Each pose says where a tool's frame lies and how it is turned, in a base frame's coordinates. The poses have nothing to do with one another.
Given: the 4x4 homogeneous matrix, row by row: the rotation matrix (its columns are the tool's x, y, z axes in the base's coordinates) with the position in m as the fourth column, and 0 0 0 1 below. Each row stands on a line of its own.
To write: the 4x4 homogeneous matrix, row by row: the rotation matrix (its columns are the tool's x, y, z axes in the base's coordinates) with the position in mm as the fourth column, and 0 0 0 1 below. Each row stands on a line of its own. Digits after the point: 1 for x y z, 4 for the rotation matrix.
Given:
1:
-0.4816, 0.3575, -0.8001, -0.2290
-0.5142, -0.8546, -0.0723, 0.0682
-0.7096, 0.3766, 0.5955, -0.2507
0, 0, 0, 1
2:
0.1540, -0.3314, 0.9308, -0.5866
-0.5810, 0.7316, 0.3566, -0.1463
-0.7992, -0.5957, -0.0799, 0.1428
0, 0, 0, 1
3:
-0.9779, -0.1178, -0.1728, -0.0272
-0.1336, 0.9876, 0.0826, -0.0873
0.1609, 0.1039, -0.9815, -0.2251
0, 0, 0, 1
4:
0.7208, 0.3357, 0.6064, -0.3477
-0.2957, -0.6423, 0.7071, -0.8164
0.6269, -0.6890, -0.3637, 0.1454
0, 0, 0, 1
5:
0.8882, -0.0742, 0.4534, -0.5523
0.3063, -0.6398, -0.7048, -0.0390
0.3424, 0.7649, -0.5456, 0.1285
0, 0, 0, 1
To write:
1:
-0.4816, 0.3575, -0.8001, -229.0
-0.5142, -0.8546, -0.0723, 68.2
-0.7096, 0.3766, 0.5955, -250.7
0, 0, 0, 1

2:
0.1540, -0.3314, 0.9308, -586.6
-0.5810, 0.7316, 0.3566, -146.3
-0.7992, -0.5957, -0.0799, 142.8
0, 0, 0, 1

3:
-0.9779, -0.1178, -0.1728, -27.2
-0.1336, 0.9876, 0.0826, -87.3
0.1609, 0.1039, -0.9815, -225.1
0, 0, 0, 1

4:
0.7208, 0.3357, 0.6064, -347.7
-0.2957, -0.6423, 0.7071, -816.4
0.6269, -0.6890, -0.3637, 145.4
0, 0, 0, 1

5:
0.8882, -0.0742, 0.4534, -552.3
0.3063, -0.6398, -0.7048, -39.0
0.3424, 0.7649, -0.5456, 128.5
0, 0, 0, 1

